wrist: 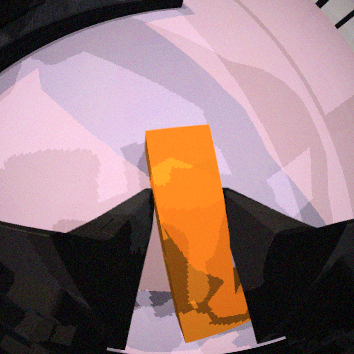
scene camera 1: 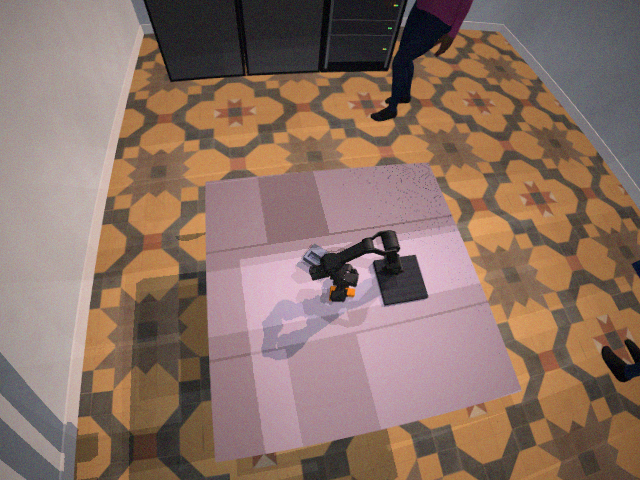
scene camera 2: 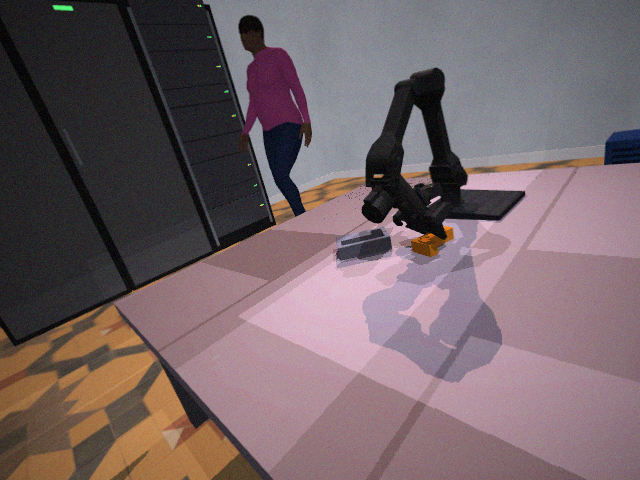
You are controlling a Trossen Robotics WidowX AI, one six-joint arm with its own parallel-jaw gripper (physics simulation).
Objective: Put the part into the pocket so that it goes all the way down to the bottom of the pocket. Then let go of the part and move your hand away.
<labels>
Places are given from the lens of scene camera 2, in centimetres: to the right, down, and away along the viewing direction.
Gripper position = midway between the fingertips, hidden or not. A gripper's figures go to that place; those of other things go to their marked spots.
gripper (scene camera 2: 440, 238): 30, 0, 80
grey pocket block (scene camera 2: 375, 240): 14, 0, 83
</labels>
